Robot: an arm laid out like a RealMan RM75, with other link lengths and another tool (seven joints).
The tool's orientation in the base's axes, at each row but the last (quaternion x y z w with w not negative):
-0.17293 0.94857 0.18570 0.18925
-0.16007 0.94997 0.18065 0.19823
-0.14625 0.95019 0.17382 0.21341
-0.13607 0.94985 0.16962 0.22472
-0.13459 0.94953 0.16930 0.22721
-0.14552 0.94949 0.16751 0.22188
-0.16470 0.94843 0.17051 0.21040
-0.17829 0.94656 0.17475 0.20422
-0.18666 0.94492 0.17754 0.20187
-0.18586 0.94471 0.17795 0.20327
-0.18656 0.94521 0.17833 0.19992
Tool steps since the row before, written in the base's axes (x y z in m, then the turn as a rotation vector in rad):
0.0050 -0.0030 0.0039 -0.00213 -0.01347 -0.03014
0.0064 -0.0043 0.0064 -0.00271 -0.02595 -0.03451
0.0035 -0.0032 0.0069 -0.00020 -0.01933 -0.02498
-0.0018 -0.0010 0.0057 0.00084 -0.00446 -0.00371
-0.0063 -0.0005 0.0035 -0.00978 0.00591 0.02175
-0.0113 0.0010 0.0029 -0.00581 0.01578 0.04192
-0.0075 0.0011 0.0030 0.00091 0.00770 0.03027
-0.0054 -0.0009 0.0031 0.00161 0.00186 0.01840
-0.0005 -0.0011 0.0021 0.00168 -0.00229 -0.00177
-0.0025 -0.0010 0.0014 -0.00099 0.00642 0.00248
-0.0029 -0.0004 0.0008 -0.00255 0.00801 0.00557
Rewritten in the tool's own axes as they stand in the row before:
-0.0052 -0.0035 -0.0031 0.01808 -0.01953 0.01965
-0.0073 -0.0044 -0.0052 0.02338 -0.03156 0.01813
-0.0055 -0.0023 -0.0059 0.01551 -0.02396 0.01353
-0.0010 0.0012 -0.0059 0.00184 -0.00529 0.00173
0.0038 0.0026 -0.0056 -0.00302 0.01427 -0.01977
0.0081 0.0056 -0.0063 -0.01790 0.02689 -0.03157
0.0048 0.0046 -0.0047 -0.01641 0.01418 -0.02249
0.0035 0.0022 -0.0048 -0.01013 0.00572 -0.01447
-0.0002 -0.0002 -0.0024 0.00001 -0.00316 0.00110
0.0018 0.0006 -0.0024 -0.00207 0.00664 0.00021
0.0022 0.0011 -0.0018 -0.00256 0.00949 -0.00227

